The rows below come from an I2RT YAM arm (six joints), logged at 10 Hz.
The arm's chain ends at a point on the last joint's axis. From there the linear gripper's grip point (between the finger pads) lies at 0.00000 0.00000 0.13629 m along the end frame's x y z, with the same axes.
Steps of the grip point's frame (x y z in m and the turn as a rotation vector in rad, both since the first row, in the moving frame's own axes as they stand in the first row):
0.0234, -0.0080, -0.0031, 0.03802, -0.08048, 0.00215
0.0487, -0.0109, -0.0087, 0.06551, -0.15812, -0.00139
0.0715, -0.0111, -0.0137, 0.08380, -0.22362, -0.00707
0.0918, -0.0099, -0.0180, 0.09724, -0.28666, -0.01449
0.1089, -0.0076, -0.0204, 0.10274, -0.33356, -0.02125
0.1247, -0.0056, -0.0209, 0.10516, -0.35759, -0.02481
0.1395, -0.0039, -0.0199, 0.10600, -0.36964, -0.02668
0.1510, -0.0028, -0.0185, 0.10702, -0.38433, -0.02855
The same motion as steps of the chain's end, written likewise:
0.0343, -0.0028, -0.0026, 0.03802, -0.08048, 0.00215
0.0702, -0.0020, -0.0067, 0.06551, -0.15812, -0.00139
0.1017, 0.0001, -0.0098, 0.08380, -0.22362, -0.00707
0.1304, 0.0029, -0.0118, 0.09724, -0.28666, -0.01449
0.1536, 0.0056, -0.0122, 0.10274, -0.33356, -0.02125
0.1725, 0.0078, -0.0115, 0.10516, -0.35759, -0.02481
0.1888, 0.0095, -0.0099, 0.10600, -0.36964, -0.02668
0.2022, 0.0107, -0.0078, 0.10702, -0.38433, -0.02855

